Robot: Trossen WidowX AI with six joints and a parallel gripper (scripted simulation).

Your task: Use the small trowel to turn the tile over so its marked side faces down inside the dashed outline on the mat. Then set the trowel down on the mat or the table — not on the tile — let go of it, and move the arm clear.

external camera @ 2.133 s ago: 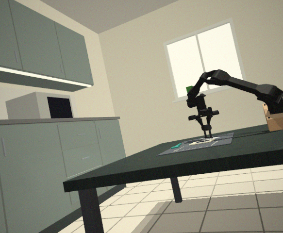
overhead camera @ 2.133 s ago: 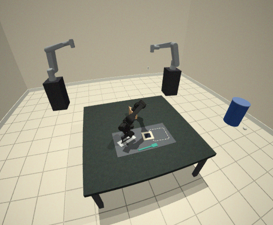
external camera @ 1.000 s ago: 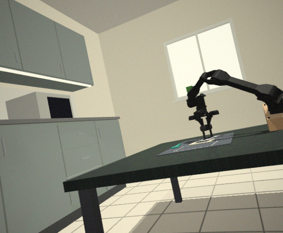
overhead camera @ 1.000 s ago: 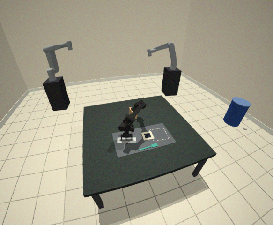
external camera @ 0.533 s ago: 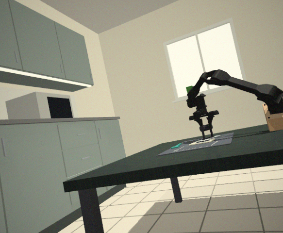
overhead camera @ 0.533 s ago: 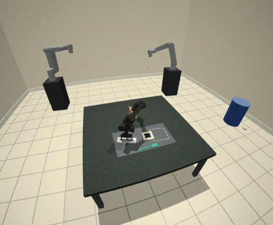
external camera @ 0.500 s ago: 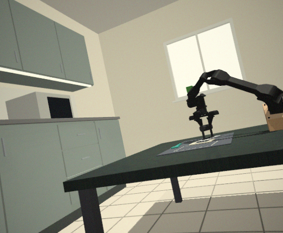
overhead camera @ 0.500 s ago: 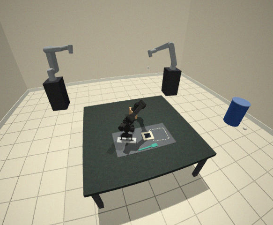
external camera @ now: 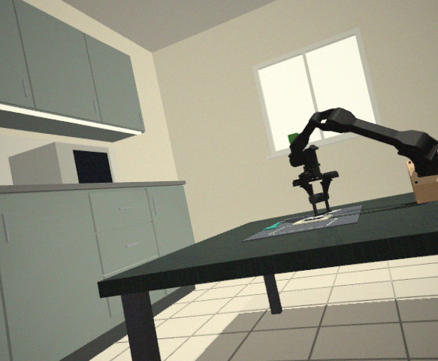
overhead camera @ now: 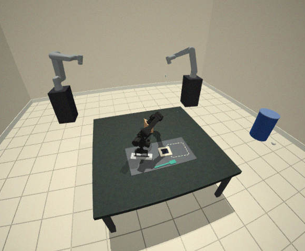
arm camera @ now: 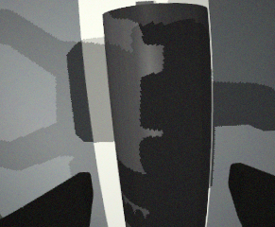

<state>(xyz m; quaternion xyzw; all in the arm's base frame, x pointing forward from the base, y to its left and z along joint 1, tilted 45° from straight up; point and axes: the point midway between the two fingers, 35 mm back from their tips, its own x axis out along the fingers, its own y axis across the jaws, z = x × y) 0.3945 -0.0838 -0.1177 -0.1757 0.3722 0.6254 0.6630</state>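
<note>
Now: gripper tip 180 mm to the right of the grey mat and 80 mm above it. Also, from my gripper tip: teal trowel: 140 mm ahead, 220 mm to the left, 60 mm below; then tile: 20 mm behind, 240 mm to the left, 60 mm below.
</note>
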